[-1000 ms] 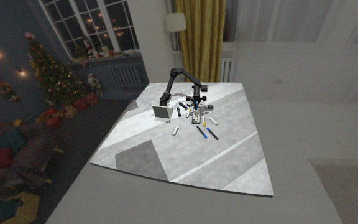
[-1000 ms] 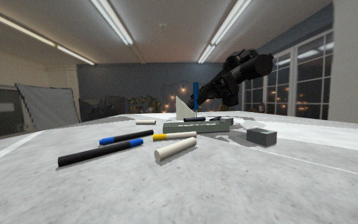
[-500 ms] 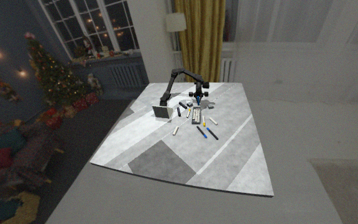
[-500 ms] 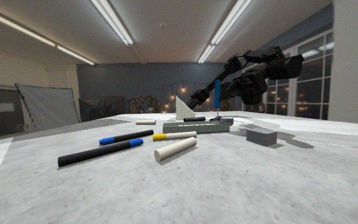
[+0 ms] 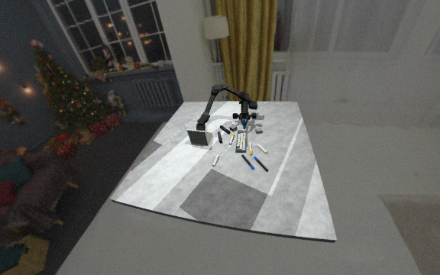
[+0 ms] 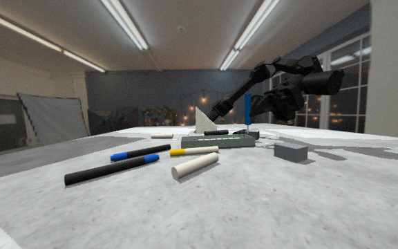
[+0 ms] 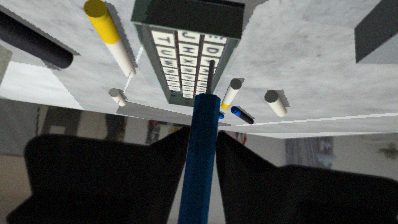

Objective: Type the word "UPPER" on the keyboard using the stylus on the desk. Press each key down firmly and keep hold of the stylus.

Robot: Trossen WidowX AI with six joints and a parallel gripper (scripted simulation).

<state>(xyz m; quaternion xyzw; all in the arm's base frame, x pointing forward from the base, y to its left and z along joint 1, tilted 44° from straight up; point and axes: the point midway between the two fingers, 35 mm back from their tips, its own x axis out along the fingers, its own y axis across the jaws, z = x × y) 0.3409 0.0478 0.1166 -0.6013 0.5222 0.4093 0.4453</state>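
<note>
Right now my gripper tip is 110 mm short of the grey block, 50 mm to the right of it and 80 mm above it. The rest, counted from my gripper tip: thin metal tip 50 mm below; then blue stylus 10 mm below.
</note>
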